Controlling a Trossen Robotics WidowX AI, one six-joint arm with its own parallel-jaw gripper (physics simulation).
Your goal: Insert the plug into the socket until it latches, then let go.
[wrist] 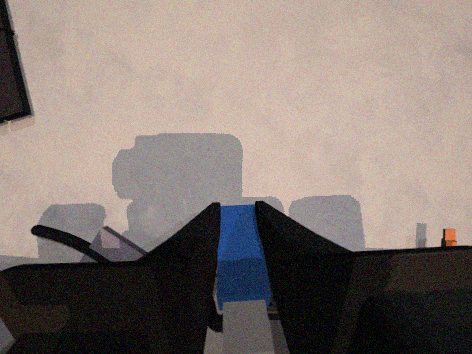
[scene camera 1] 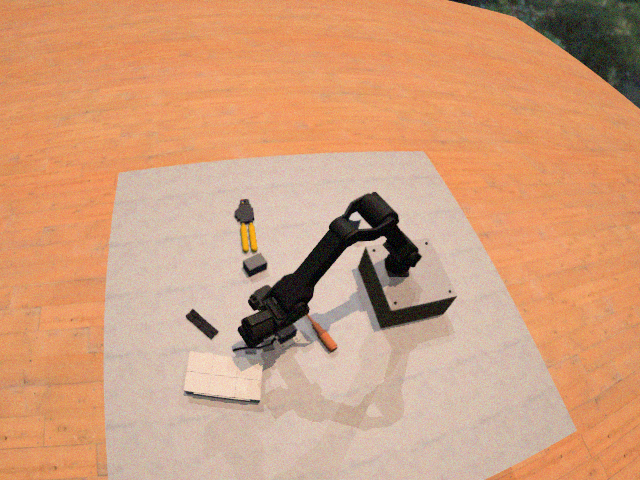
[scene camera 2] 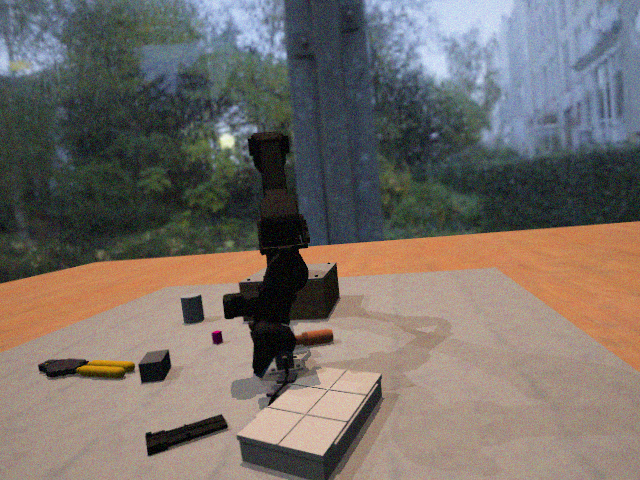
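Seen in the pictures: gripper, fingertip midpoint: (wrist: 237,209) (scene camera 2: 256,371); arm's base, link origin: (scene camera 1: 396,267).
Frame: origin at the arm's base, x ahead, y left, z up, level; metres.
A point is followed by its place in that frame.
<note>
The blue plug (wrist: 242,250) @(x 0.356, y 0.144, z -0.074 m) with its pale grey front stands upright between the fingers in the wrist view. My gripper (wrist: 237,209) @(x 0.366, y 0.132, z -0.093 m) (scene camera 2: 260,369) @(x 0.366, y 0.132, z -0.093 m) is shut on its blue part, one black finger against each side. The dark socket block (scene camera 1: 285,333) (scene camera 2: 285,360) is beside the fingertips, low over the mat. In the wrist view the fingers hide most of the socket, so how deep the plug sits in it cannot be seen. A black cable (scene camera 1: 248,348) @(x 0.413, y 0.201, z -0.098 m) (scene camera 2: 278,393) @(x 0.419, y 0.202, z -0.099 m) (wrist: 60,236) curves out beside the gripper.
A tiled box (scene camera 1: 223,376) @(x 0.477, y 0.294, z -0.070 m) (scene camera 2: 310,413) @(x 0.505, y 0.294, z -0.071 m) and a black bar (scene camera 1: 201,323) @(x 0.543, y 0.133, z -0.095 m) (scene camera 2: 186,434) @(x 0.553, y 0.142, z -0.093 m) (wrist: 10,75) @(x 0.512, y 0.141, z -0.096 m) lie near the gripper. An orange screwdriver (scene camera 1: 324,336) @(x 0.212, y 0.173, z -0.077 m) (scene camera 2: 316,337) @(x 0.216, y 0.184, z -0.086 m) (wrist: 449,236) @(x 0.262, y 0.082, z -0.090 m) lies beside the socket. Farther off are pliers (scene camera 1: 248,236) @(x 0.415, y -0.176, z -0.091 m) (scene camera 2: 103,368) @(x 0.433, y -0.158, z -0.085 m), a grey block (scene camera 1: 254,264) @(x 0.397, y -0.053, z -0.069 m) (scene camera 2: 155,365) @(x 0.417, y -0.041, z -0.075 m), a magenta cube (scene camera 2: 217,336) @(x 0.236, y -0.042, z -0.087 m) and a cylinder (scene camera 2: 192,308) @(x 0.108, y -0.214, z -0.064 m).
</note>
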